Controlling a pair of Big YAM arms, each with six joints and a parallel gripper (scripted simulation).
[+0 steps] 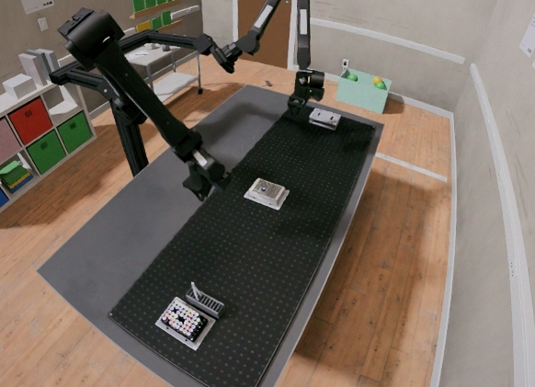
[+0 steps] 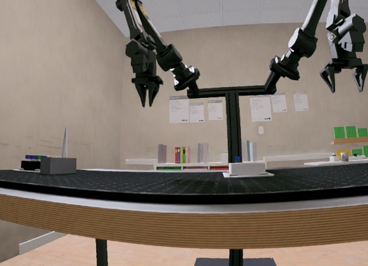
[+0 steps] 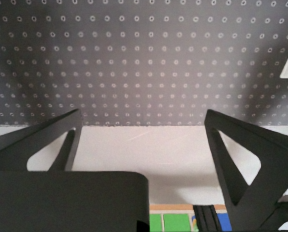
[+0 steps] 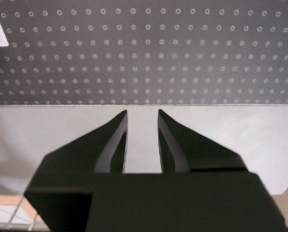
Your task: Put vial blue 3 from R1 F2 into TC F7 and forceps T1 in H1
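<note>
The grey holder H1 is 220 mm to the right of my right hand, 220 mm below it and 170 mm ahead of it.
</note>
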